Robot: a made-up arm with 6 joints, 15 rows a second.
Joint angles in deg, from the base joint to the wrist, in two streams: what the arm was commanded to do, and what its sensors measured. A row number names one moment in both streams.
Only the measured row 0 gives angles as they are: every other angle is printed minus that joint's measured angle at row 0.
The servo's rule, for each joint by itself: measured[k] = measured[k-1] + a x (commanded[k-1-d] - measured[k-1]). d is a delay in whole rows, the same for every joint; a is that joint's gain. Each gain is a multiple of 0.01, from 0.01 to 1. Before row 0 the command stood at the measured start. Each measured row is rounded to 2 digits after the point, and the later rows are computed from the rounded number. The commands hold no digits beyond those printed.
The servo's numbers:
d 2
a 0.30 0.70 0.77 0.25 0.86 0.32
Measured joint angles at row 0: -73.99 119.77 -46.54 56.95 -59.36 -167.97
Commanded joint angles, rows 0 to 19: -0.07 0.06 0.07 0.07 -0.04 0.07; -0.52 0.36 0.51 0.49 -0.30 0.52; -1.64 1.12 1.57 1.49 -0.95 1.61; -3.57 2.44 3.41 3.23 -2.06 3.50; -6.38 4.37 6.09 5.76 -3.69 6.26; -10.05 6.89 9.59 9.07 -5.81 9.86; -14.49 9.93 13.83 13.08 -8.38 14.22; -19.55 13.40 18.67 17.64 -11.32 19.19; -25.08 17.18 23.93 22.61 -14.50 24.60; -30.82 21.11 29.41 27.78 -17.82 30.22; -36.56 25.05 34.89 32.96 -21.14 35.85; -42.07 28.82 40.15 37.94 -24.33 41.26; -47.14 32.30 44.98 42.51 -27.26 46.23; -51.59 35.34 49.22 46.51 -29.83 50.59; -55.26 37.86 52.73 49.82 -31.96 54.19; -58.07 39.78 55.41 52.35 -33.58 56.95; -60.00 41.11 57.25 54.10 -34.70 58.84; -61.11 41.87 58.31 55.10 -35.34 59.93; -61.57 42.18 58.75 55.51 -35.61 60.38; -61.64 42.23 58.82 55.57 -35.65 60.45
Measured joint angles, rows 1 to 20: 0.00 0.00 0.00 0.00 0.00 0.00; 0.00 0.00 0.00 0.00 0.00 0.00; -0.02 0.04 0.05 0.02 -0.03 0.02; -0.17 0.26 0.40 0.14 -0.26 0.18; -0.61 0.86 1.30 0.48 -0.85 0.64; -1.50 1.97 2.92 1.17 -1.89 1.56; -2.96 3.65 5.36 2.32 -3.44 3.06; -5.09 5.92 8.62 4.01 -5.48 5.24; -7.91 8.73 12.63 6.28 -7.97 8.11; -11.40 12.00 17.28 9.12 -10.85 11.66; -15.50 15.63 22.40 12.49 -13.99 15.80; -20.10 19.47 27.80 16.31 -17.28 20.41; -25.04 23.38 33.26 20.47 -20.60 25.35; -30.15 27.19 38.57 24.84 -23.81 30.44; -35.25 30.77 43.51 29.26 -26.78 35.49; -40.15 33.97 47.91 33.57 -29.40 40.32; -44.68 36.69 51.62 37.63 -31.60 44.76; -48.70 38.85 54.54 41.31 -33.30 48.66; -52.09 40.43 56.63 44.51 -34.50 51.92; -54.80 41.44 57.92 47.16 -35.22 54.48
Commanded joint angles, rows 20 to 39: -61.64 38.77 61.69 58.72 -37.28 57.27; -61.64 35.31 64.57 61.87 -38.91 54.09; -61.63 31.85 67.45 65.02 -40.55 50.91; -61.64 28.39 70.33 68.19 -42.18 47.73; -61.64 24.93 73.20 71.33 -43.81 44.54; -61.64 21.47 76.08 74.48 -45.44 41.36; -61.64 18.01 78.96 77.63 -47.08 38.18; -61.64 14.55 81.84 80.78 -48.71 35.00; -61.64 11.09 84.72 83.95 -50.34 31.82; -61.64 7.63 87.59 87.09 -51.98 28.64; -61.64 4.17 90.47 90.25 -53.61 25.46; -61.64 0.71 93.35 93.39 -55.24 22.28; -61.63 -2.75 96.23 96.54 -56.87 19.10; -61.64 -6.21 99.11 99.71 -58.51 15.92; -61.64 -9.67 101.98 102.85 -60.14 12.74; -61.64 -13.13 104.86 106.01 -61.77 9.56; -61.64 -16.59 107.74 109.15 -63.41 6.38; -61.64 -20.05 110.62 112.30 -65.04 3.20; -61.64 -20.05 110.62 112.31 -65.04 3.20; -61.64 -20.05 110.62 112.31 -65.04 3.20
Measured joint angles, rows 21 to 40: -56.83 41.96 58.56 49.25 -35.56 56.37; -58.27 42.15 58.76 50.83 -35.64 57.68; -59.28 39.78 61.02 52.80 -37.05 57.55; -59.99 36.65 63.75 55.07 -38.65 56.44; -60.48 33.29 66.60 57.56 -40.28 54.67; -60.83 29.86 69.47 60.22 -41.91 52.45; -61.07 26.41 72.34 63.00 -43.54 49.92; -61.24 22.95 75.22 65.87 -45.17 47.18; -61.36 19.49 78.10 68.81 -46.81 44.30; -61.44 16.03 80.98 71.80 -48.44 41.32; -61.50 12.57 83.86 74.84 -50.07 38.28; -61.54 9.11 86.73 77.90 -51.71 35.20; -61.57 5.65 89.61 80.99 -53.34 32.08; -61.59 2.19 92.49 84.09 -54.97 28.94; -61.60 -1.27 95.37 87.20 -56.60 25.79; -61.61 -4.73 98.25 90.33 -58.24 22.63; -61.62 -8.19 101.12 93.46 -59.87 19.47; -61.63 -11.65 104.00 96.60 -61.50 16.30; -61.63 -15.11 106.88 99.74 -63.14 13.13; -61.63 -18.57 109.76 102.88 -64.77 9.95
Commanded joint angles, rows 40 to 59: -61.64 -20.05 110.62 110.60 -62.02 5.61; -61.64 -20.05 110.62 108.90 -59.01 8.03; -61.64 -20.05 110.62 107.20 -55.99 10.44; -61.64 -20.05 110.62 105.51 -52.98 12.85; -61.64 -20.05 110.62 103.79 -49.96 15.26; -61.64 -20.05 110.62 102.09 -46.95 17.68; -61.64 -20.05 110.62 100.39 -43.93 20.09; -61.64 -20.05 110.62 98.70 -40.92 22.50; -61.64 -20.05 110.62 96.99 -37.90 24.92; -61.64 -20.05 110.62 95.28 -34.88 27.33; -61.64 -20.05 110.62 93.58 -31.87 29.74; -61.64 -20.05 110.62 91.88 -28.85 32.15; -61.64 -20.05 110.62 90.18 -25.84 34.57; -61.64 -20.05 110.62 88.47 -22.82 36.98; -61.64 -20.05 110.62 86.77 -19.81 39.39; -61.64 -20.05 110.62 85.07 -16.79 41.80; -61.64 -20.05 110.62 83.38 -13.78 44.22; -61.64 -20.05 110.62 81.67 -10.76 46.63; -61.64 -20.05 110.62 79.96 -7.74 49.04; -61.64 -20.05 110.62 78.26 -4.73 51.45
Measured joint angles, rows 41 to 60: -61.63 -19.61 110.42 105.24 -65.00 7.79; -61.63 -19.92 110.57 107.01 -65.03 6.32; -61.63 -20.01 110.61 107.91 -62.44 6.09; -61.63 -20.04 110.62 108.16 -59.49 6.71; -61.63 -20.05 110.62 107.92 -56.48 7.90; -61.63 -20.05 110.62 107.32 -53.47 9.48; -61.63 -20.05 110.62 106.44 -50.45 11.33; -61.63 -20.05 110.62 105.35 -47.44 13.36; -61.63 -20.05 110.62 104.11 -44.42 15.51; -61.63 -20.05 110.62 102.76 -41.41 17.75; -61.63 -20.05 110.62 101.32 -38.39 20.04; -61.63 -20.05 110.62 99.81 -35.37 22.37; -61.63 -20.05 110.62 98.25 -32.36 24.73; -61.63 -20.05 110.62 96.66 -29.34 27.10; -61.63 -20.05 110.62 95.04 -26.33 29.49; -61.63 -20.05 110.62 93.40 -23.31 31.89; -61.63 -20.05 110.62 91.74 -20.30 34.29; -61.63 -20.05 110.62 90.07 -17.28 36.69; -61.63 -20.05 110.62 88.40 -14.27 39.10; -61.63 -20.05 110.62 86.72 -11.25 41.51
